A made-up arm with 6 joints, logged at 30 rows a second.
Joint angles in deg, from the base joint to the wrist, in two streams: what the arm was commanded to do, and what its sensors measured. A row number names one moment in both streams.
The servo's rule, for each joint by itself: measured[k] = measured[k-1] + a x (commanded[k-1-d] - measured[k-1]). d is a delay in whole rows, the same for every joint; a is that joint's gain. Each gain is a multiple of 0.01, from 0.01 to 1. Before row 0 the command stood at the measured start. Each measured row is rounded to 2 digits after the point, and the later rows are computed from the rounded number. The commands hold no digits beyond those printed.
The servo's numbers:
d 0
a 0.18 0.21 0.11 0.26 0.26 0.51
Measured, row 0:
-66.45 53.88 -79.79 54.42 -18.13 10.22
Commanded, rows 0 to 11:
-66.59 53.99 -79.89 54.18 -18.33 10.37
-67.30 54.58 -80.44 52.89 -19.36 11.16
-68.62 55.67 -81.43 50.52 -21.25 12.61
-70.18 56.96 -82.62 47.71 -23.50 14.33
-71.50 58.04 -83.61 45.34 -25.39 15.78
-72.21 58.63 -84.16 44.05 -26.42 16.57
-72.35 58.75 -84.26 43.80 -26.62 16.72
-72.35 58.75 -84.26 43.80 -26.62 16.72
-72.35 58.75 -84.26 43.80 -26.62 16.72
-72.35 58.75 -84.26 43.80 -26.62 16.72
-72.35 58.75 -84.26 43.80 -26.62 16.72
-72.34 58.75 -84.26 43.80 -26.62 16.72
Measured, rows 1 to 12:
-66.48 53.90 -79.80 54.36 -18.18 10.30
-66.63 54.04 -79.87 53.98 -18.49 10.74
-66.99 54.38 -80.04 53.08 -19.21 11.69
-67.56 54.92 -80.32 51.68 -20.33 13.04
-68.27 55.58 -80.68 50.03 -21.65 14.44
-68.98 56.22 -81.06 48.48 -22.89 15.53
-69.59 56.75 -81.41 47.26 -23.86 16.14
-70.09 57.17 -81.72 46.36 -24.58 16.44
-70.50 57.50 -82.00 45.69 -25.11 16.58
-70.83 57.76 -82.25 45.20 -25.50 16.65
-71.10 57.97 -82.47 44.84 -25.79 16.69
-71.32 58.13 -82.67 44.57 -26.01 16.71

